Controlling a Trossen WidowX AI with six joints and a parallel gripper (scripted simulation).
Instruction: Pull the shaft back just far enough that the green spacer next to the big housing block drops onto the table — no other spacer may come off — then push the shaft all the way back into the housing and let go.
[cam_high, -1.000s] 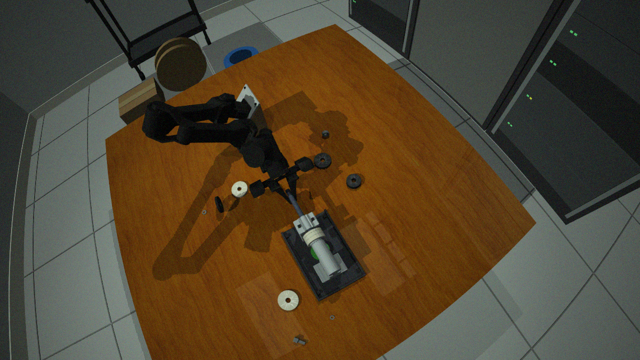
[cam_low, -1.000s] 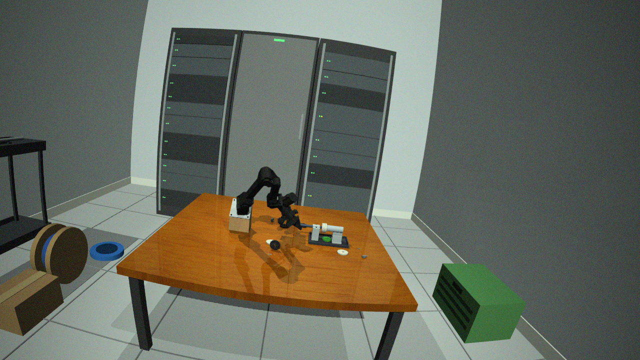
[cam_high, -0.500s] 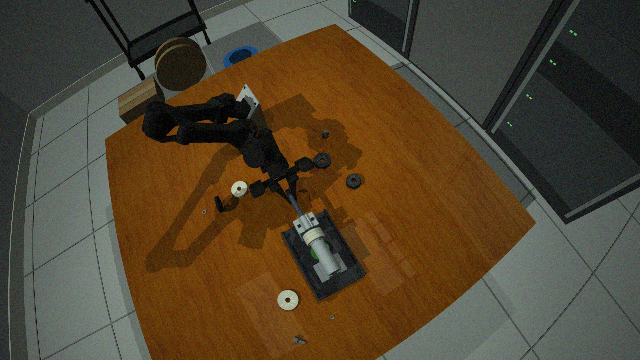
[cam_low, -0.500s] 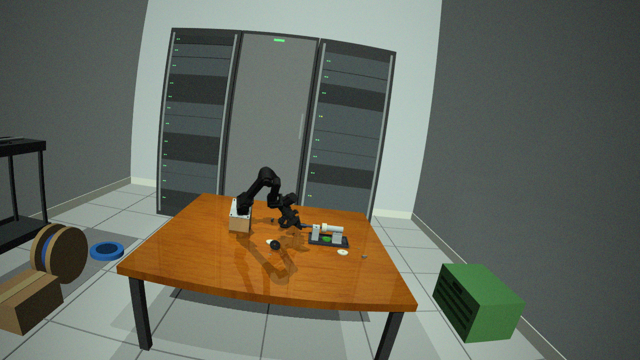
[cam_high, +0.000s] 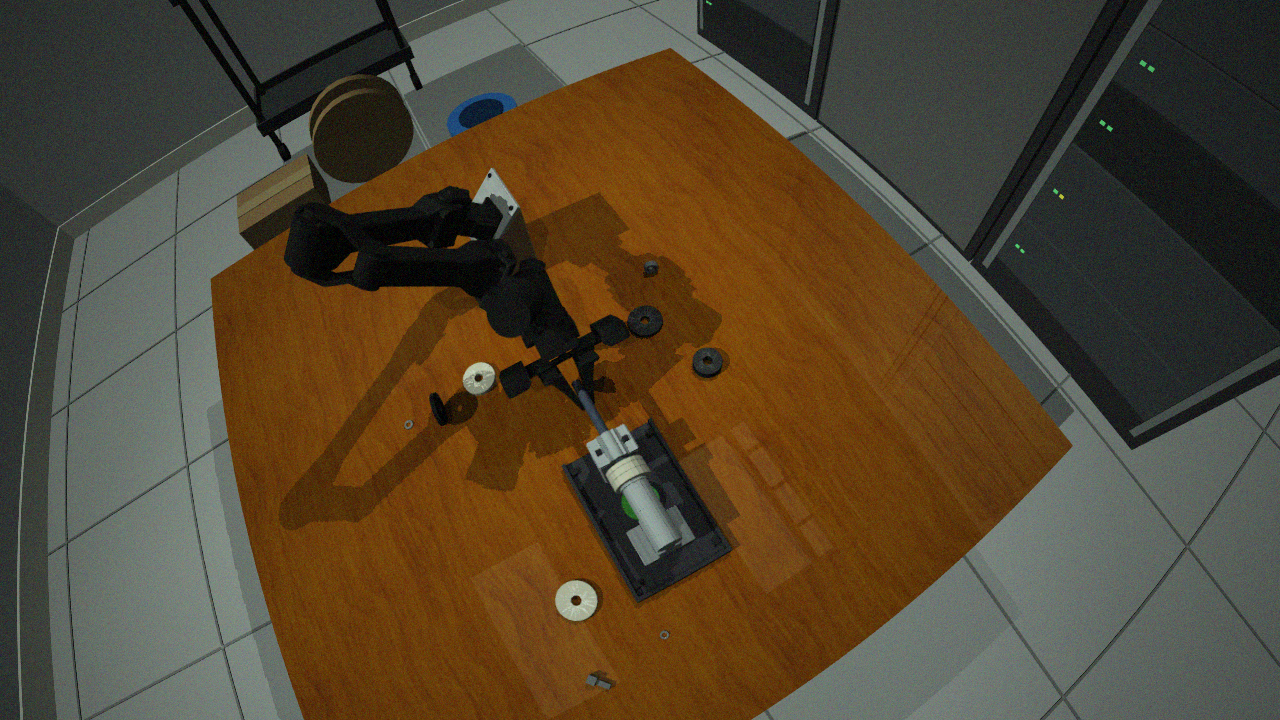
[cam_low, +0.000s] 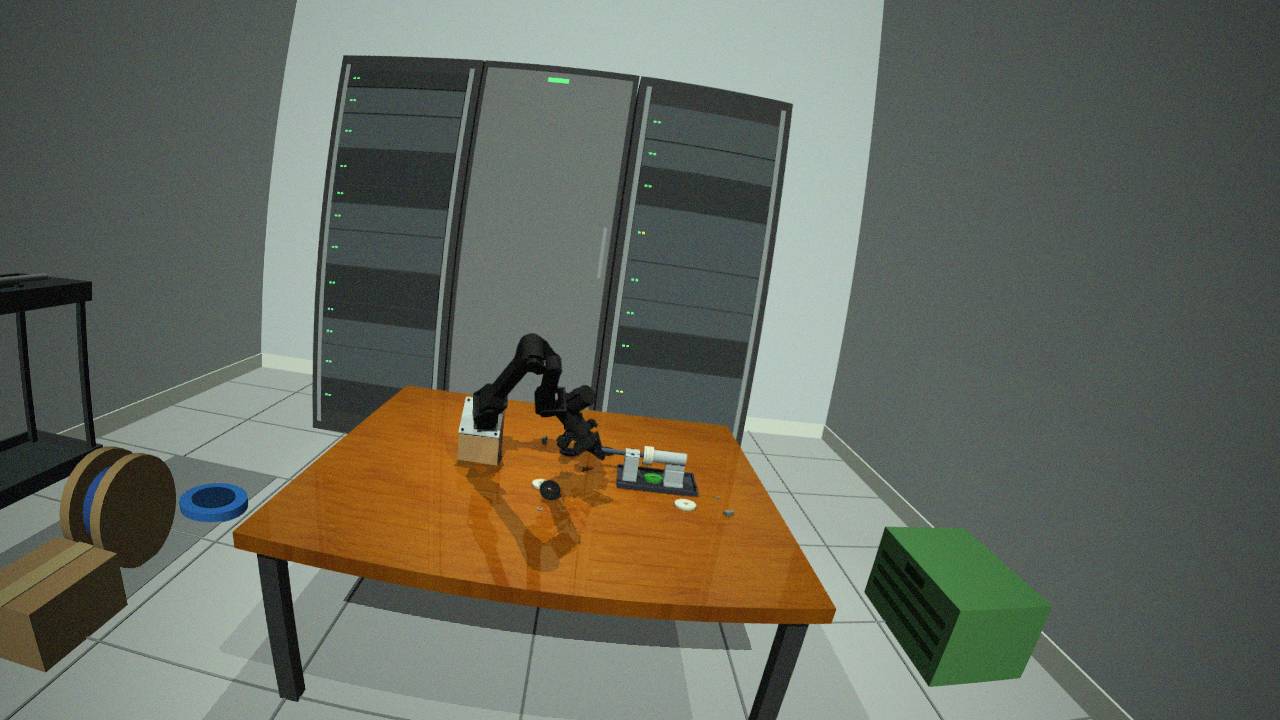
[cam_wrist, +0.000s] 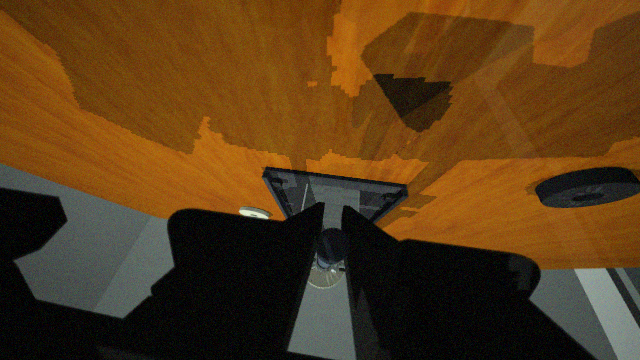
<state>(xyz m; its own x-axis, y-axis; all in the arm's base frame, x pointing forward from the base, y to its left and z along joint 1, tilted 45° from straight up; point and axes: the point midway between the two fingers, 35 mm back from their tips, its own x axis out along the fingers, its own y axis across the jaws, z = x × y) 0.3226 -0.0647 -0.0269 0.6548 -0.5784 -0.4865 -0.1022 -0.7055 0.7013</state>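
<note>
My gripper tip is now 60 mm short of the dark shaft, 10 mm to the left of it and 30 mm below it. Also, from my gripper tip: green spacer: 150 mm ahead, 20 mm to the right, 40 mm below; then cream spacer: 120 mm ahead, 10 mm to the right, 30 mm above; then nut: 170 mm behind, 230 mm to the left, 40 mm below.
</note>
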